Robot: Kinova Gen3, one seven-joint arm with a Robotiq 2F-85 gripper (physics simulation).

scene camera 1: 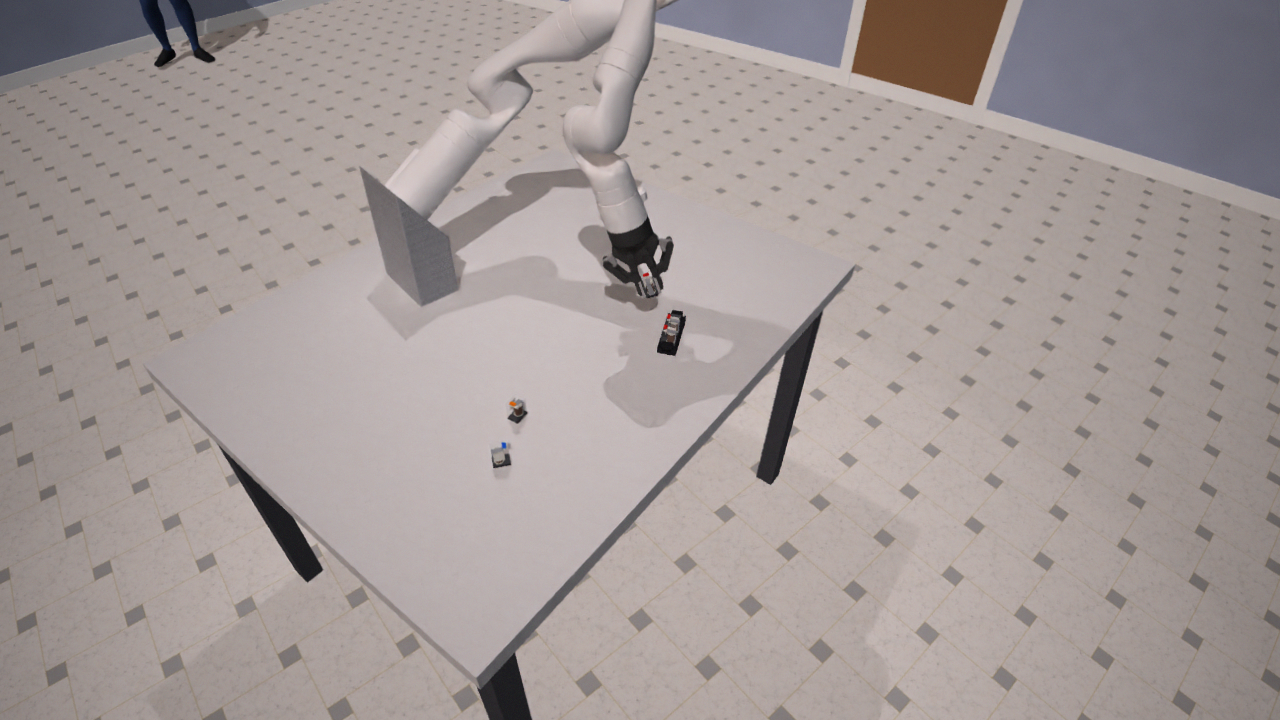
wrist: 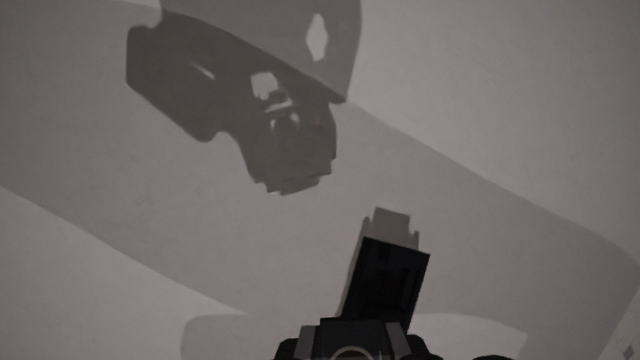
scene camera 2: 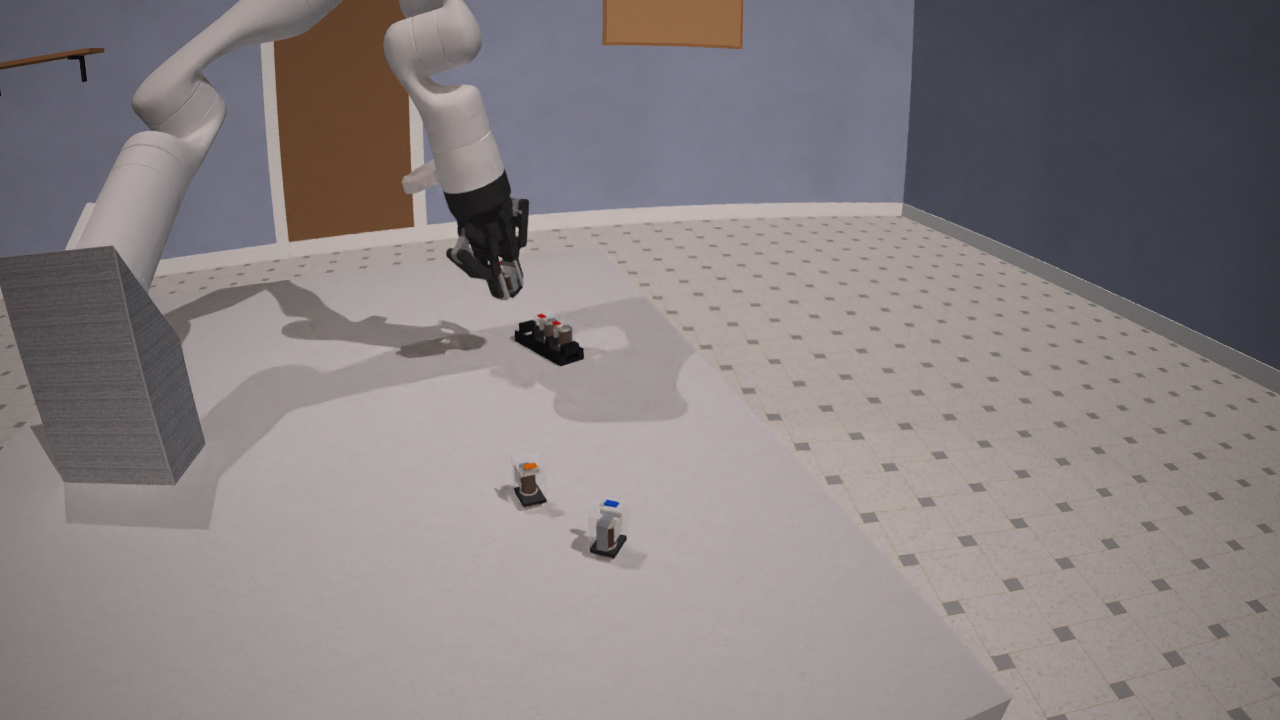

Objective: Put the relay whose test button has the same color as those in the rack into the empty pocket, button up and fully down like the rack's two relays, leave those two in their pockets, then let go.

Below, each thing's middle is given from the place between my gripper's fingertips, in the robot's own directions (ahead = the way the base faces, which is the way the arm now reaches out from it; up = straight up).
Right now the black rack (scene camera 2: 570, 352) is 50 mm ahead of my hand and 70 mm below it.
